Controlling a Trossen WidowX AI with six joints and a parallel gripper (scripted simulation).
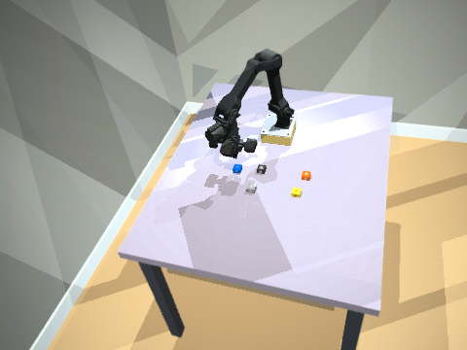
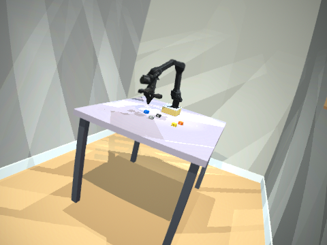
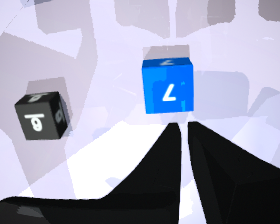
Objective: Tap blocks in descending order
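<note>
Right now my gripper tip is 6 cm above the blue block. The rest, counted from my gripper tip: orange block 5 cm behind, 28 cm to the left, 6 cm below; dark grey block 3 cm behind, 10 cm to the left, 6 cm below; yellow block 5 cm ahead, 27 cm to the left, 6 cm below.
</note>
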